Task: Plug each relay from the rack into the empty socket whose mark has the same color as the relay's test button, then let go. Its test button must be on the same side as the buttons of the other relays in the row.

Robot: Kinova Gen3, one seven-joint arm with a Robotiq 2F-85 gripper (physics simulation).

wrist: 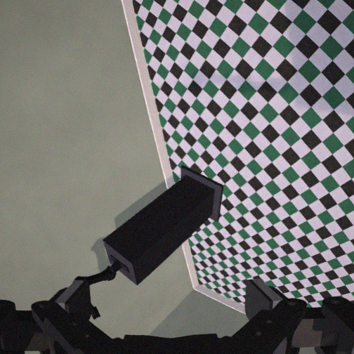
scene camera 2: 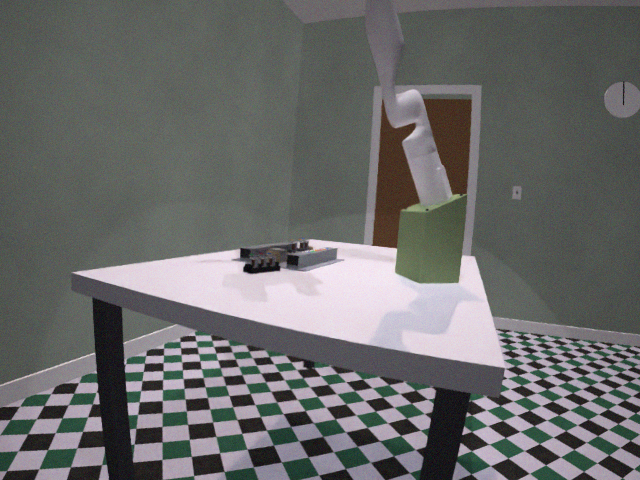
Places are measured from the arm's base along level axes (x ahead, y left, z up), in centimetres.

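Pixels of known places: arm's base at its link origin: [scene camera 2: 436, 201].
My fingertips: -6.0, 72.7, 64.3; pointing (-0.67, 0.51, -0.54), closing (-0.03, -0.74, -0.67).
Observation:
Ahead of a thing's pixels: the offset from my fingertips to its middle, as dx, dy, dz. Level surfaces: height alone.
The small black rack {+41.5, -38.0, -86.4} [scene camera 2: 262, 268] stands on the white table {dz -87.5} [scene camera 2: 180, 279] in the scene view, with several small relays {+41.2, -41.2, -84.9} [scene camera 2: 269, 261] upright in it. Behind it, between two grey slotted ducts {+42.2, -62.8, -85.2} [scene camera 2: 316, 257] {+59.0, -59.3, -85.2} [scene camera 2: 266, 250], are the row's sockets and relays, partly hidden. Test button colors and socket marks are too small to tell. My gripper [wrist: 167, 299] is open and empty in the wrist view. In the scene view it is hidden behind the green box, to the right of the rack and row. No relay or rack shows in the wrist view.
A tall green box [scene camera 2: 430, 242] stands at the table's right side, in front of the arm's lower end [scene camera 2: 431, 175]. In the wrist view, a dark pedestal [wrist: 162, 225] with a flat base plate and a black jointed piece appears near the wall and checkered floor [wrist: 280, 150].

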